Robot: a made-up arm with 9 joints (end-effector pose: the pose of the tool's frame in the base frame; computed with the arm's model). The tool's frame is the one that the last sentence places. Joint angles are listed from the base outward.
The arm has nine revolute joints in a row. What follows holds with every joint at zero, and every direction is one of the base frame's. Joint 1 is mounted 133.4 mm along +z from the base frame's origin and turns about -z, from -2.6 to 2.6 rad. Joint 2 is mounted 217.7 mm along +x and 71.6 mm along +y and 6.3 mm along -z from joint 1 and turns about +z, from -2.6 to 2.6 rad. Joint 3 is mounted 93.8 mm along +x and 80.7 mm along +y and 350.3 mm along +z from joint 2 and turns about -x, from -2.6 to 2.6 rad. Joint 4 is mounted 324.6 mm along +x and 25.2 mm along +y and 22.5 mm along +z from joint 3 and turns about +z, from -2.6 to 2.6 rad. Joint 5 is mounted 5.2 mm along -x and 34 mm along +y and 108.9 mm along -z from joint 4 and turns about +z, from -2.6 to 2.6 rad. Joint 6 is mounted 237.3 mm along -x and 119.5 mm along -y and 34.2 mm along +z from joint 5 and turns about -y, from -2.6 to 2.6 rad. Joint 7 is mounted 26.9 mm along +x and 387.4 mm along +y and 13.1 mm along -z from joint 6 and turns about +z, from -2.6 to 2.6 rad. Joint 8 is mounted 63.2 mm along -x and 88 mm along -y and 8.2 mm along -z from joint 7 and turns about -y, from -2.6 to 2.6 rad. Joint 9 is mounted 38 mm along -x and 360.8 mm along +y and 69.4 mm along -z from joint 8 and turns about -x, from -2.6 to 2.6 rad. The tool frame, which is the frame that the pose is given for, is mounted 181.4 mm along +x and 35.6 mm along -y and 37.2 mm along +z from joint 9; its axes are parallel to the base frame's.
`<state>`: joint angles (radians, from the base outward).
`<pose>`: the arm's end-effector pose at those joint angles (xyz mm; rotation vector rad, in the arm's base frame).
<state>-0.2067 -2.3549 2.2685 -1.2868 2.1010 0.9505 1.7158 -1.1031 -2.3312</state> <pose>-69.6 25.8 722.2 -0.7601 -2.5513 1.6560</pose>
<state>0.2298 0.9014 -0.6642 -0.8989 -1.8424 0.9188 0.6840 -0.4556 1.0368</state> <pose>937.8 496.9 104.5 -1.3473 1.4373 -0.6865</pose>
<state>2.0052 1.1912 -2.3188 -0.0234 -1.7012 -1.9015 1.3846 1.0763 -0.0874</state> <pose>457.8 -829.7 475.8 -1.8018 -0.0546 0.6236</pose>
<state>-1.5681 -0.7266 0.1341 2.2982 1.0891 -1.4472 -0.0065 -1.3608 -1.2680</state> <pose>767.2 719.4 547.7 -1.9574 -0.8365 1.0077</pose>
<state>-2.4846 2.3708 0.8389 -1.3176 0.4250 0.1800 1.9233 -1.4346 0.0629</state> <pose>-7.3 -200.7 10.2 -0.1727 2.3023 -0.5666</pose>
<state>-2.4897 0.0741 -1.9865 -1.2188 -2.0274 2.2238 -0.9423 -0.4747 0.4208</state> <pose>-834.7 450.5 55.4 -1.2031 -1.0316 0.5026</pose>
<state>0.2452 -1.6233 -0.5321 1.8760 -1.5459 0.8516 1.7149 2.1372 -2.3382</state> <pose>431.6 124.7 385.1 0.2976 0.1379 2.4466</pose>
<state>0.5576 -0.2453 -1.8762 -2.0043 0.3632 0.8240 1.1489 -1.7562 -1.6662</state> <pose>909.1 -309.3 886.4 -2.3676 -1.0797 0.9249</pose>
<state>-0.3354 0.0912 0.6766 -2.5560 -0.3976 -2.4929 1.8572 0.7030 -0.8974</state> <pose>727.4 280.5 702.4 -2.0526 1.9643 -0.7463</pose>
